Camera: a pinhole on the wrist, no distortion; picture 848 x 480 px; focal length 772.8 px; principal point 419.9 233.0 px. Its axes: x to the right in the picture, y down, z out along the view. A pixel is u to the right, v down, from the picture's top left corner.
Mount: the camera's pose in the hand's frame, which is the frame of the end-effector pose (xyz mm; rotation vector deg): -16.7 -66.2 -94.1 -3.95 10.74 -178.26
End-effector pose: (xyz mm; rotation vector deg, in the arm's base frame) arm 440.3 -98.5 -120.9 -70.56 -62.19 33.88
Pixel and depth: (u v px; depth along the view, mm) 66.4 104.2 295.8
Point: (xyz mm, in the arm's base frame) 307.1 88.1 -38.9
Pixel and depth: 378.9 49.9 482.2
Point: 95.7 100.6 -117.5
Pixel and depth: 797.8 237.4 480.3
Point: -28.2 -154.9 -87.2
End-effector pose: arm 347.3 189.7 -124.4 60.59 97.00 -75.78
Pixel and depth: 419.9 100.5 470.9
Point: 329.3 -189.3 -189.5
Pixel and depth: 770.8 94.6 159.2
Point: 329.9 99.5 -42.3
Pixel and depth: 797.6 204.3 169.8
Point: 312.6 86.7 -26.3
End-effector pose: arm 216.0 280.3 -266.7 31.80 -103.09 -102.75
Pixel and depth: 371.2 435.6 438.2
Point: -33.5 504.5 -486.3
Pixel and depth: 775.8 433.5 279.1
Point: 189.8 496.4 -447.0
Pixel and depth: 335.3 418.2 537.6
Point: -123.6 555.2 -505.6
